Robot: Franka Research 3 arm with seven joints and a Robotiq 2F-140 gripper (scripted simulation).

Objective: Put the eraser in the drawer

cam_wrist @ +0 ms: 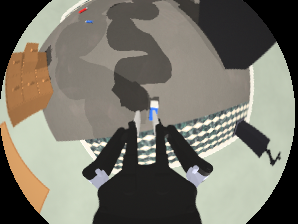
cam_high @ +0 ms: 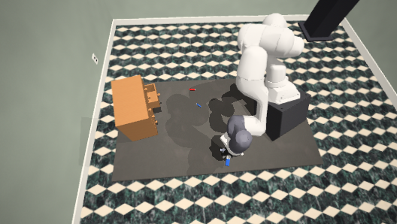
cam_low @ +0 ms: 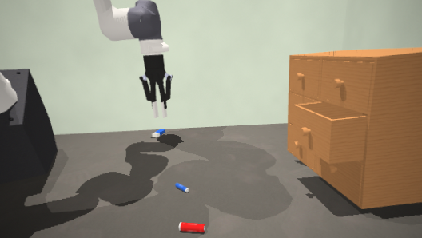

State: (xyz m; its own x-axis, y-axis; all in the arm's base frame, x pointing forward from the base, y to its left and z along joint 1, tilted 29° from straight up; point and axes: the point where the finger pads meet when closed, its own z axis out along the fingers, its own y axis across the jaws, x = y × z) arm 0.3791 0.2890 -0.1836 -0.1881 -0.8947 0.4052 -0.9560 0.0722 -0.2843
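Right now the eraser is 2 cm behind my hand, 1 cm to the left of it and 11 cm below it. From my hand the other things lie so: small blue cylinder: 14 cm ahead, 43 cm to the right, 11 cm below; red cylinder: 18 cm ahead, 58 cm to the right, 11 cm below.
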